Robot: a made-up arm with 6 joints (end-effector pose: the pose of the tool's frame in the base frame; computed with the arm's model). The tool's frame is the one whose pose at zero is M. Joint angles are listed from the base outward.
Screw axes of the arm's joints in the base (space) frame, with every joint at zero. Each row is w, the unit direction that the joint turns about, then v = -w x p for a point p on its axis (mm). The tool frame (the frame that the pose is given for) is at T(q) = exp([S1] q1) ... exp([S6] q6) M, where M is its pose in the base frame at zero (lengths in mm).
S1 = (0, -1, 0, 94.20, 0.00, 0.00)
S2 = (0, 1, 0, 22.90, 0.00, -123.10)
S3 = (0, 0, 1, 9.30, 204.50, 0.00)
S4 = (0, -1, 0, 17.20, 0.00, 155.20)
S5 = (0, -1, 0, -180.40, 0.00, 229.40)
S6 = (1, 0, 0, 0.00, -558.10, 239.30)
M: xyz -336.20 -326.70 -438.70 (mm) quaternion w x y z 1 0 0 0
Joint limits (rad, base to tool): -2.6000..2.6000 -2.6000..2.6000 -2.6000..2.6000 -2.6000..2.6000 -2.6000..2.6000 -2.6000..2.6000
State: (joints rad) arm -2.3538 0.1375 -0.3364 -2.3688 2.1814 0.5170
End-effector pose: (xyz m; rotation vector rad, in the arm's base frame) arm 0.2840 -0.2869 0.5504 -0.2442 2.4686 -0.8437
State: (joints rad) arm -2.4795 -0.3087 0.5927 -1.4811 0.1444 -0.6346
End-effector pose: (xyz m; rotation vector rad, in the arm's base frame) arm 0.3025 -0.4213 0.4075 -0.4847 -2.3562 -1.5910
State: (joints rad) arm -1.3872 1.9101 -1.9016 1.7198 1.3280 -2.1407
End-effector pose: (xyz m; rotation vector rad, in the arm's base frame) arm 0.1096 -0.3330 -0.2022 -1.3114 -1.8036 1.2053
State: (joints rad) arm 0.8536 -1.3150 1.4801 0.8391 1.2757 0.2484
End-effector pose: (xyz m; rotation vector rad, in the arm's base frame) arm -0.0969 0.4192 0.2407 0.1711 1.3524 -1.8924
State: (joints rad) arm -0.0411 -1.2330 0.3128 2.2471 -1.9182 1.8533
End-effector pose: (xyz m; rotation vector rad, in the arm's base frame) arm 0.3581 -0.2182 0.1295 1.2997 -0.7208 1.5341
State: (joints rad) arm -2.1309 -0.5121 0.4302 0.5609 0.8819 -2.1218
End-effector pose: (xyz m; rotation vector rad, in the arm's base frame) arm -0.3701 0.1012 -0.0849 -1.6857 0.0779 0.1789
